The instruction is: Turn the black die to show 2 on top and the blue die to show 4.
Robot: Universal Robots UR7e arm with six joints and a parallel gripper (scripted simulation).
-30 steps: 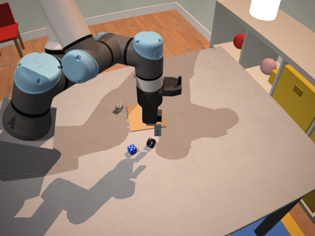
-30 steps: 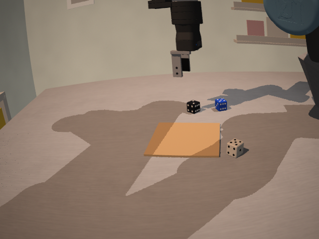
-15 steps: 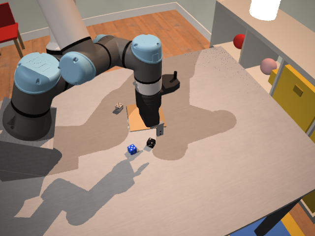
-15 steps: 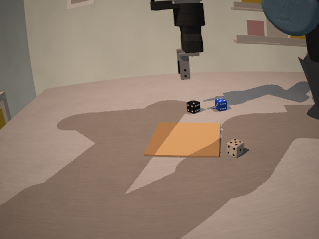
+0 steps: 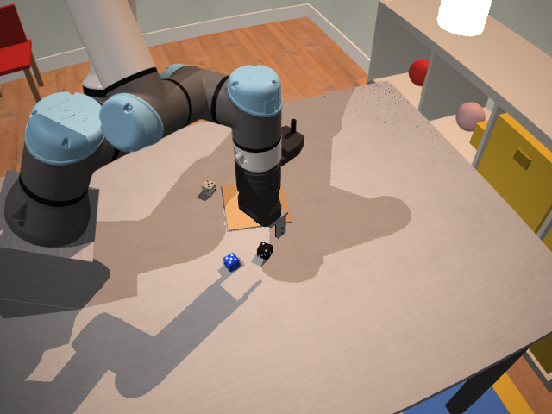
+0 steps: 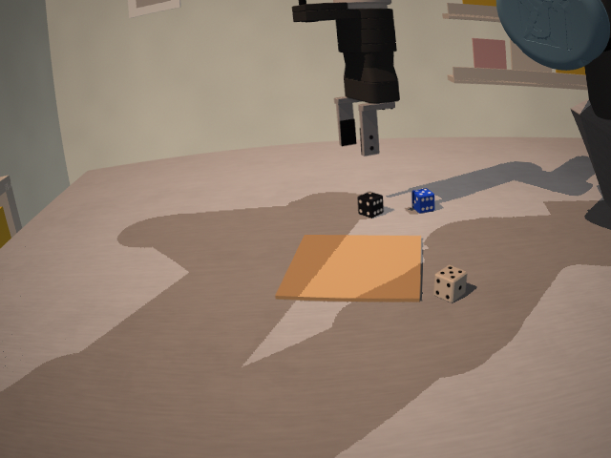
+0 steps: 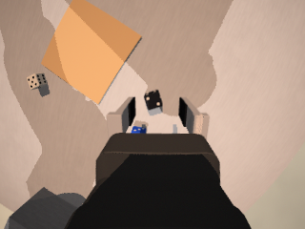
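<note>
The black die lies 90 mm below my hand and 10 mm behind it. Also, from my hand: white die: 220 mm to the left, 90 mm below, 60 mm behind; blue die: 90 mm below, 80 mm behind; orange mat: 140 mm to the left, 100 mm below, 20 mm ahead.
</note>
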